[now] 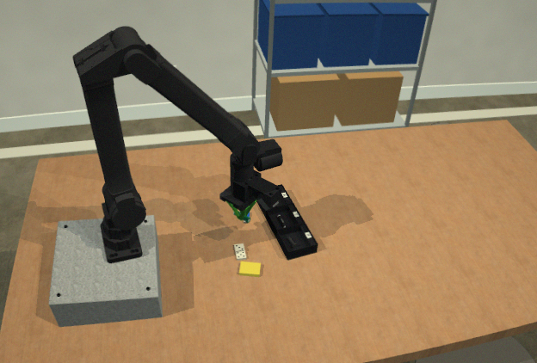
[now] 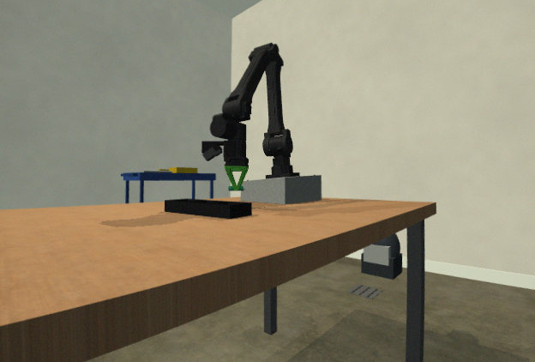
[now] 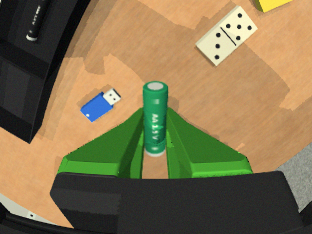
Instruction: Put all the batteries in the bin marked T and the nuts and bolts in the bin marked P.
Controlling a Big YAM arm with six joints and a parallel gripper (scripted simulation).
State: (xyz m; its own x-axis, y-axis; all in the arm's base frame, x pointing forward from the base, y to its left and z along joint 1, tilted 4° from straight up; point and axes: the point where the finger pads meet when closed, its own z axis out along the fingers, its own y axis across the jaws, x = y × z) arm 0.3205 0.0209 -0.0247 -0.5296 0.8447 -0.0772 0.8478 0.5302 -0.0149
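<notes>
My gripper is now 12 cm short of the black battery, 5 cm above it and 1 cm to the left of it. From my hand the other things lie so: blue usb stick: 6 cm below, 5 cm to the left, 3 cm ahead; then white domino: 7 cm to the right, 6 cm below, 3 cm behind; then green battery: right at my hand.
</notes>
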